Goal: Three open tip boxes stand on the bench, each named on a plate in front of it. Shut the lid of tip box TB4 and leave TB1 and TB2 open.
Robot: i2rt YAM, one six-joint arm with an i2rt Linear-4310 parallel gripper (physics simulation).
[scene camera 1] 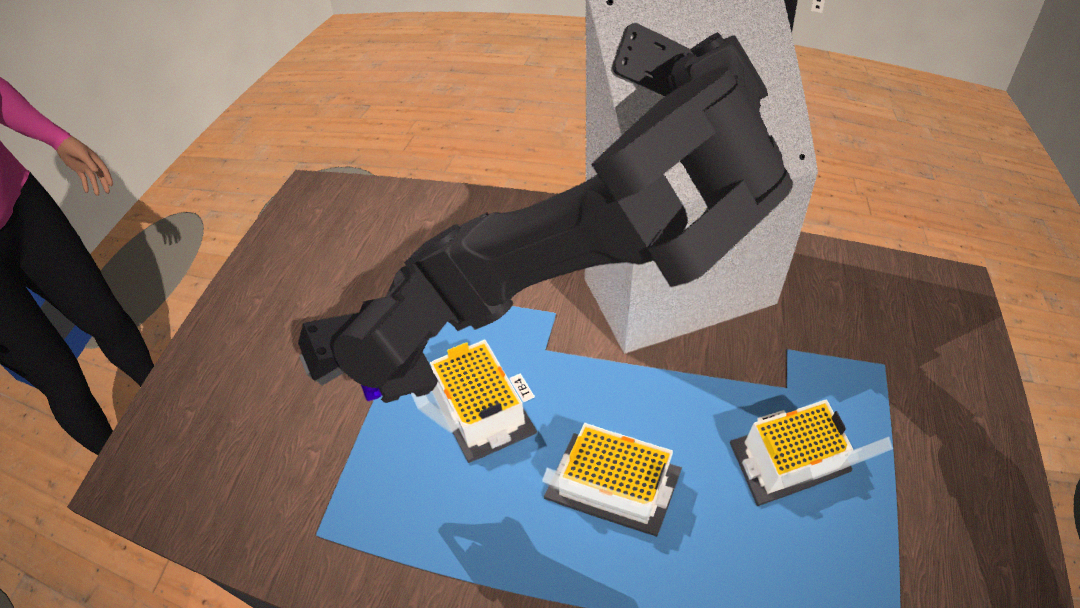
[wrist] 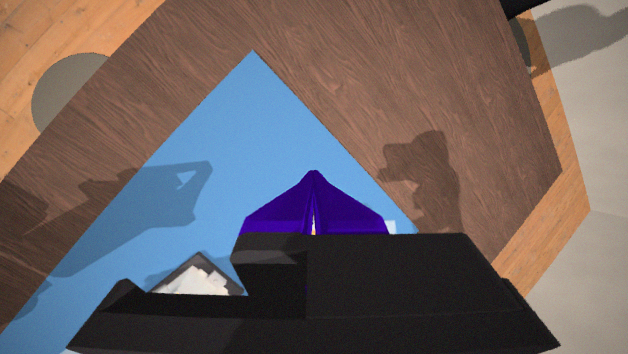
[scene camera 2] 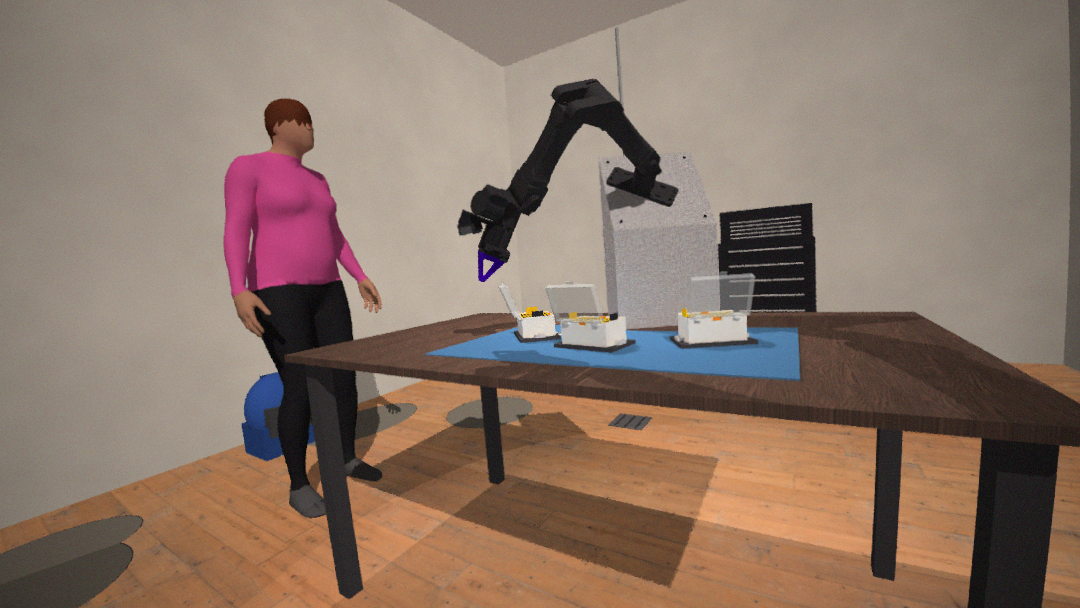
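Where they show: gripper, fingertip midpoint: [scene camera 1: 371,397] [wrist: 313,177] [scene camera 2: 481,281]; arm's base, origin of the base link: [scene camera 1: 689,79] [scene camera 2: 641,187].
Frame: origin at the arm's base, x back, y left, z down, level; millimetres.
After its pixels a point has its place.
Tip box TB4 [scene camera 1: 477,386] [scene camera 2: 536,327] {x -358, y -104, z 361 mm}, white with a yellow tip rack, stands at the mat's left end beside its nameplate [scene camera 1: 522,386] {x -262, y -113, z 392 mm}. Its clear lid [scene camera 1: 436,413] {x -410, y -139, z 277 mm} [scene camera 2: 508,299] {x -413, y -141, z 283 mm} stands open, leaning outward to the left; the arm partly covers it in scene camera 1. My gripper [scene camera 1: 371,392] {x -451, y -197, z 233 mm} [scene camera 2: 483,279] {x -451, y -197, z 233 mm} [wrist: 313,177] {x -451, y -197, z 233 mm} is shut and empty, its purple tips above and left of that lid, apart from it. In the wrist view the gripper hides most of TB4. The middle box [scene camera 1: 615,464] [scene camera 2: 593,333] {x -383, y 106, z 358 mm} and right box [scene camera 1: 803,438] [scene camera 2: 711,329] {x -241, y 304, z 360 mm} are open; their names cannot be read.
The boxes stand on a blue mat [scene camera 1: 400,521] {x -527, y -145, z 394 mm} [scene camera 2: 778,354] {x -262, y 440, z 394 mm} [wrist: 255,100] {x -550, y -200, z 394 mm} on the dark wooden bench [scene camera 1: 226,422] {x -551, y -487, z 398 mm} [scene camera 2: 869,354] {x -186, y 567, z 397 mm} [wrist: 400,75] {x -474, y -441, z 397 mm}. The grey arm pedestal [scene camera 1: 702,302] {x -45, y 75, z 331 mm} [scene camera 2: 657,271] {x -53, y 69, z 244 mm} rises behind them. A person [scene camera 1: 60,302] [scene camera 2: 283,219] stands beyond the bench's left side.
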